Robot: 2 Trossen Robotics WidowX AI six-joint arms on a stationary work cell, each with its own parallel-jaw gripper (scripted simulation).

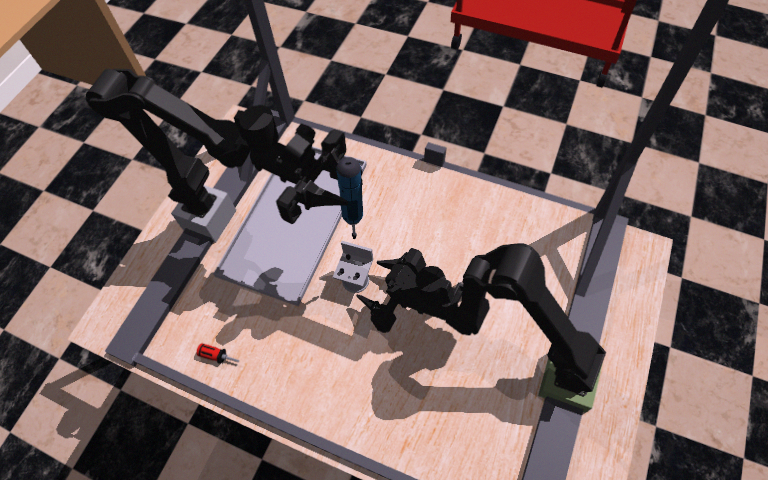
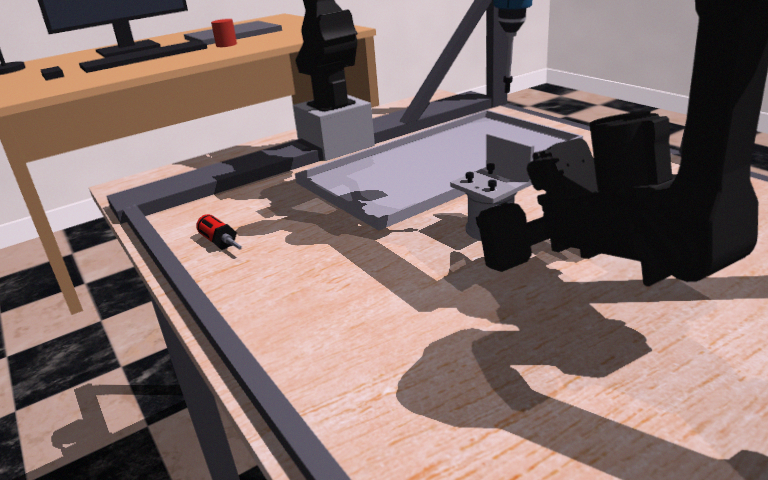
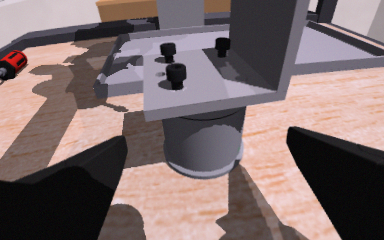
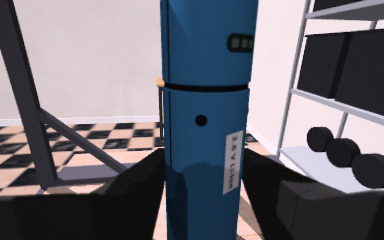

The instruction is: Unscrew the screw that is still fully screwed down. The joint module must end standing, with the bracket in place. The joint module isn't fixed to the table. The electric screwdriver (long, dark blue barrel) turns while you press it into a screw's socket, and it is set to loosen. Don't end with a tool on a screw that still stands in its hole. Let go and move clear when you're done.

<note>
The pictures show: my left gripper, my right gripper, a dark blue electric screwdriver, a red-handled screwdriver, a grey bracket and a joint module.
My right gripper is seen too in image 4.
</note>
